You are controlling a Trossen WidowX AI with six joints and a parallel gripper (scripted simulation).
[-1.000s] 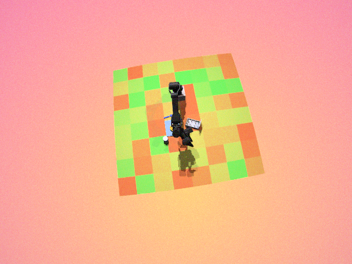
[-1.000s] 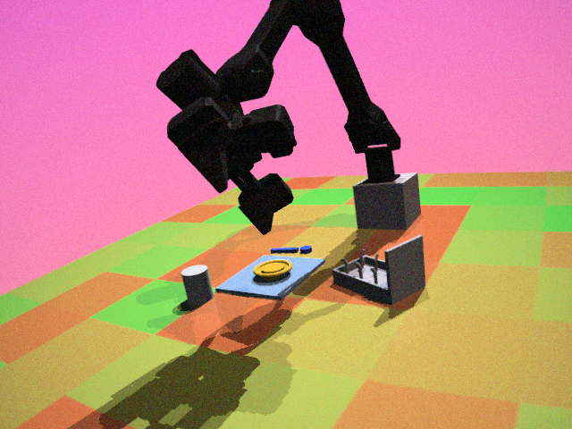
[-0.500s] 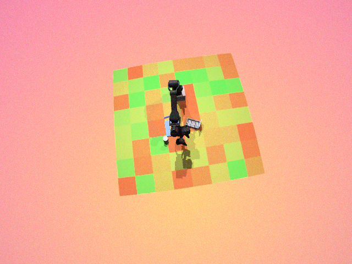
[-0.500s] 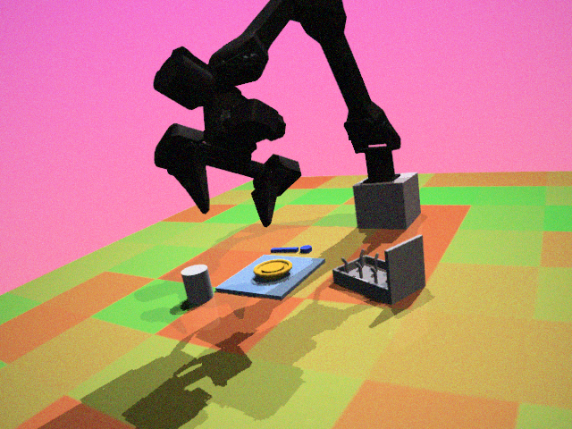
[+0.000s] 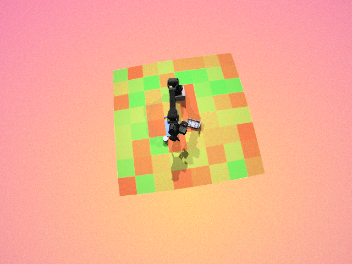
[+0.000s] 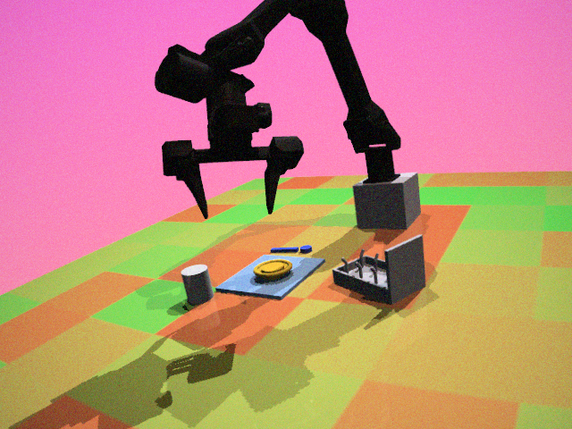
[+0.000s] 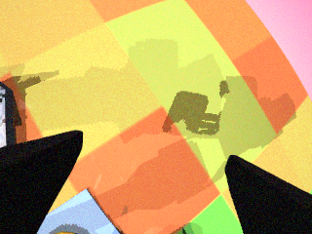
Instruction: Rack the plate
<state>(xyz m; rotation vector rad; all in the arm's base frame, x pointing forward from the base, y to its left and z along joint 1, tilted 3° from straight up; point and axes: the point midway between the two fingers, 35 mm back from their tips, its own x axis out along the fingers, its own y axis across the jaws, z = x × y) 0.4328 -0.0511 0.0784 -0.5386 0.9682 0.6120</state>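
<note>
Right now my gripper tip is 140 mm past the yellow plate, 60 mm to the left of it and 140 mm above it. Also, from my gripper tip: grey dish rack 150 mm behind, 120 mm to the left, 130 mm below; light blue mat 150 mm behind, 70 mm to the right, 150 mm below; white cylinder 50 mm behind, 150 mm to the right, 130 mm below.
</note>
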